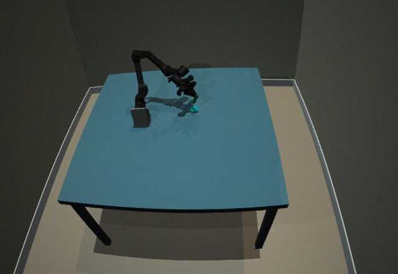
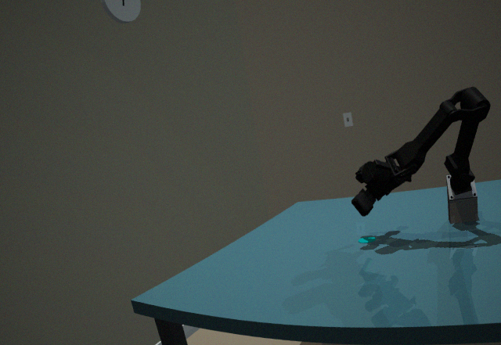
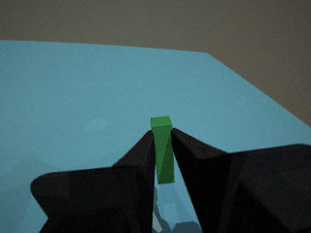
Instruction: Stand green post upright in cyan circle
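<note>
My gripper tip is now 13 cm above the cyan circle, 3 cm to the right of it and 2 cm past it. Round my gripper tip: green post: 2 cm below, 1 cm behind.
</note>
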